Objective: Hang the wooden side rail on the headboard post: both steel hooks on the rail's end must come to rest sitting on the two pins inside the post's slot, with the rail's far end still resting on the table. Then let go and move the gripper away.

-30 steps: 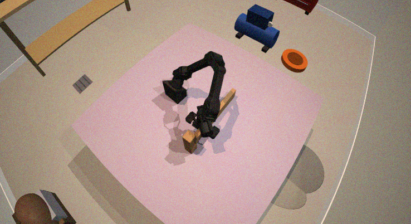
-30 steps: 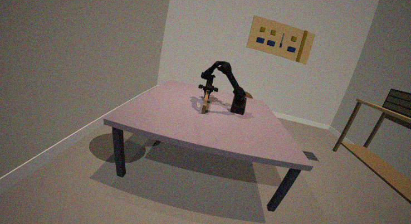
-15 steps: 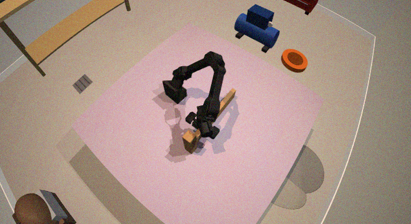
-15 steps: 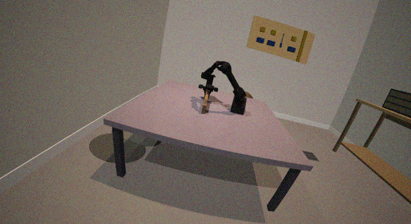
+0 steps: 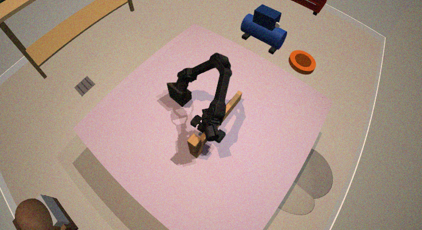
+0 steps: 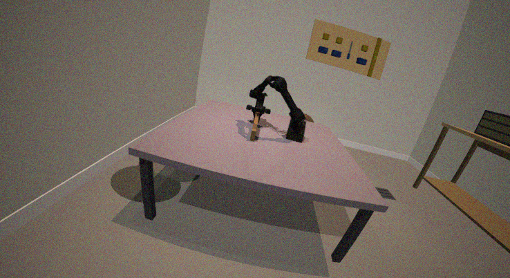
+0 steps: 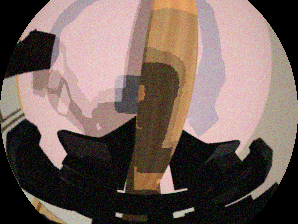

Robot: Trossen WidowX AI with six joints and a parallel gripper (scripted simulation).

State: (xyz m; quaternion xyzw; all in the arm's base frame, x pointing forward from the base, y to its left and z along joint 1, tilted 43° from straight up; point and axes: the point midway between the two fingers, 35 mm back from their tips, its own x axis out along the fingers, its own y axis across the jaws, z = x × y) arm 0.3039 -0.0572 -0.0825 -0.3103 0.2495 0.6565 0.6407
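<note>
Now: the upright headboard post 10 cm to the right of my gripper tip, 4 cm above it and 1 cm ahead of it.
</note>
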